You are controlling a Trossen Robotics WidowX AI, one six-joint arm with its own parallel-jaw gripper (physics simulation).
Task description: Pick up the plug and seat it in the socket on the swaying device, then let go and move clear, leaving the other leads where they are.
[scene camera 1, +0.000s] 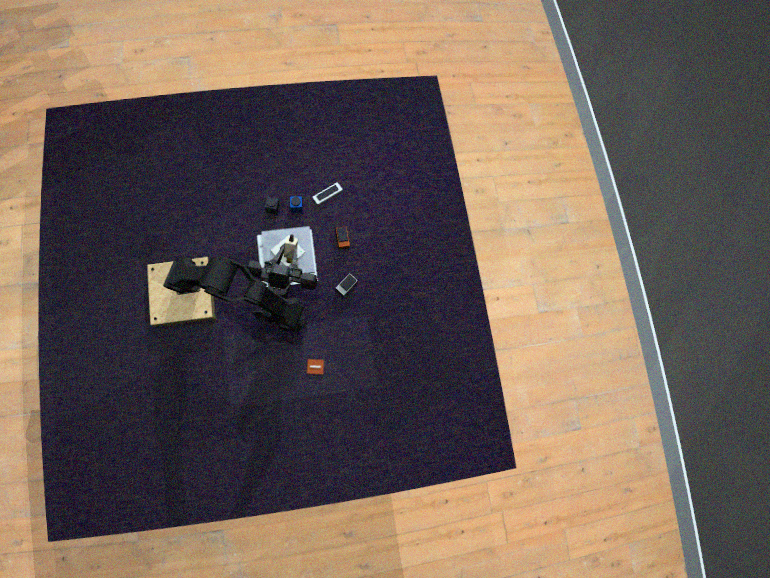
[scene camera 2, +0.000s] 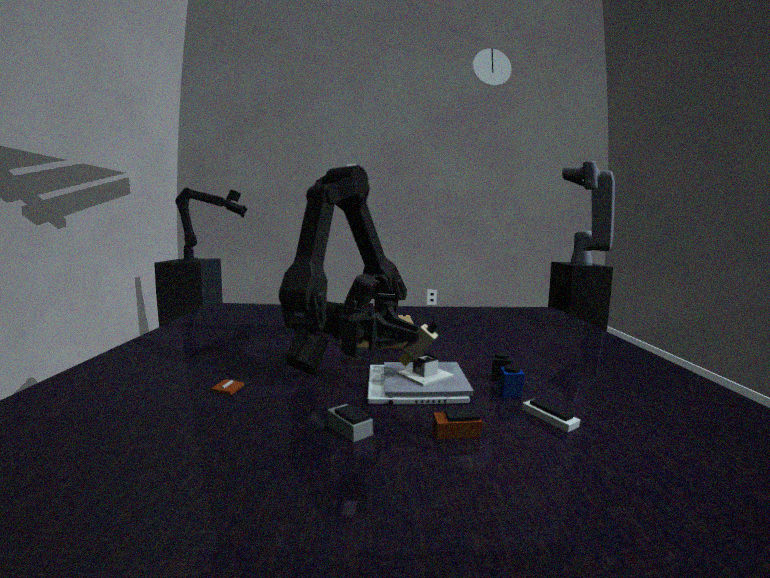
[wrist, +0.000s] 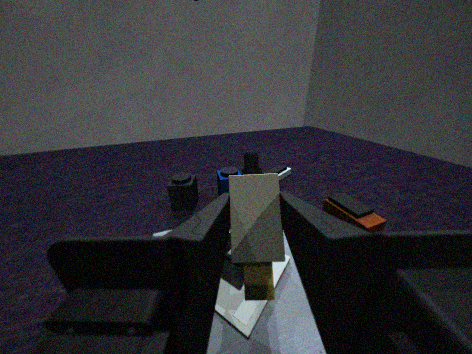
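Observation:
The plug [scene camera 1: 289, 250] [scene camera 2: 424, 339] [wrist: 256, 217] has a beige body, a gold tip and a black cable end. My gripper [scene camera 1: 285, 257] [scene camera 2: 417, 334] [wrist: 254, 198] is shut on its body and holds it tilted, gold tip lower. In scene camera 2 the tip is just left of the socket [scene camera 2: 426, 365], a small block with a dark opening. In the wrist view the plug partly covers the dark-sided socket [wrist: 232, 274]; whether they touch is unclear. The socket stands on a white square plate on the grey device [scene camera 1: 302, 235] [scene camera 2: 459, 386] [wrist: 300, 317]. The arm hides part of the device in scene camera 1.
Beyond the device stand a black block [scene camera 1: 271, 204] [wrist: 183, 193] and a blue block [scene camera 1: 296, 204] [scene camera 2: 512, 383]. A white strip [scene camera 1: 338, 186] [scene camera 2: 570, 425], an orange block [scene camera 1: 342, 244] [scene camera 2: 457, 428] and a grey block [scene camera 1: 341, 289] [scene camera 2: 356, 430] lie around it. An orange tile [scene camera 1: 315, 370] lies farther off.

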